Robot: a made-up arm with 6 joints.
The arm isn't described. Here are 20 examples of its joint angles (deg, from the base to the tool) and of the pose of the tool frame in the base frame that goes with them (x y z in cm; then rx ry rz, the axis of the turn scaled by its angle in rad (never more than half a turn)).
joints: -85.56 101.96 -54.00 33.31 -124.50 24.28
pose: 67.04 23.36 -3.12 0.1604 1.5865 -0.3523
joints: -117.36 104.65 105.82 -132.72 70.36 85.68
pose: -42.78 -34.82 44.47 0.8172 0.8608 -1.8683
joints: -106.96 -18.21 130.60 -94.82 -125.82 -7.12
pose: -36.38 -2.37 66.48 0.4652 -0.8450 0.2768
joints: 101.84 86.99 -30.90 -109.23 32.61 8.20
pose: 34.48 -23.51 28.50 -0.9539 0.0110 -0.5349
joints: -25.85 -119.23 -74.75 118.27 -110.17 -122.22
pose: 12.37 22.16 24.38 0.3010 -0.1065 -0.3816
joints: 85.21 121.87 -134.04 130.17 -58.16 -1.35
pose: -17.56 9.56 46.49 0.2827 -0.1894 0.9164
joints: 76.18 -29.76 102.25 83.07 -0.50 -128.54
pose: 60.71 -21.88 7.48 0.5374 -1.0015 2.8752
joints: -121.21 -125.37 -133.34 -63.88 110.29 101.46
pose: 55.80 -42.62 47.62 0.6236 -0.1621 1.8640
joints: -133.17 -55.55 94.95 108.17 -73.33 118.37
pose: -58.44 9.89 -43.25 0.4349 -1.9801 0.4558
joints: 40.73 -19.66 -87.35 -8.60 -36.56 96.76
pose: 35.57 60.21 12.39 0.0626 1.6037 1.3392
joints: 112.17 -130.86 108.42 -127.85 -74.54 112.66
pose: 31.50 -18.79 -60.46 -2.2230 -1.9424 -0.0007
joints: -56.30 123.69 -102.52 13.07 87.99 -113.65
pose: 24.20 12.31 1.49 0.8214 -0.3787 1.8532
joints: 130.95 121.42 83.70 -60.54 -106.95 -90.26
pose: 41.15 19.40 10.83 0.3478 0.3843 -0.6256
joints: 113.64 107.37 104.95 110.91 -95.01 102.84
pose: 67.72 -13.94 50.40 0.4245 1.1061 -0.9355
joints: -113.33 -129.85 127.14 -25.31 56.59 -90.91
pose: -26.78 28.49 -1.46 2.1424 -0.1943 -0.7625
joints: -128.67 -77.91 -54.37 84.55 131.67 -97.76
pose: -8.24 -31.45 -7.37 0.9630 -1.7022 -0.4962
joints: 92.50 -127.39 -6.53 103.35 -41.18 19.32
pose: -12.27 28.58 -14.45 -0.0956 -3.0445 0.2614
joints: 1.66 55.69 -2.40 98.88 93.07 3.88
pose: -23.07 15.58 -49.55 1.9316 2.0482 0.7999
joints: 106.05 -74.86 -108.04 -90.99 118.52 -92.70
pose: -26.81 -6.37 13.80 0.2380 1.3577 -1.3020
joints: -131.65 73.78 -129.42 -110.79 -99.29 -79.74
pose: 14.86 -24.96 -0.65 2.2783 -0.1054 -1.5886
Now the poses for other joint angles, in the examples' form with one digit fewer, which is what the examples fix.
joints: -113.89 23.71 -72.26 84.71 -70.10 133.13
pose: 37.7 -37.9 25.9 0.969 1.112 -1.365
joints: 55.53 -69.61 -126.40 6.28 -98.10 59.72
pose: -21.7 -15.0 70.9 0.374 -0.134 1.386
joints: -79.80 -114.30 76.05 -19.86 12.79 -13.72
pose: -12.6 13.6 15.8 2.055 1.378 1.565
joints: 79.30 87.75 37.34 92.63 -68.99 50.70
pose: -22.1 -57.5 41.1 1.170 -0.136 -2.294
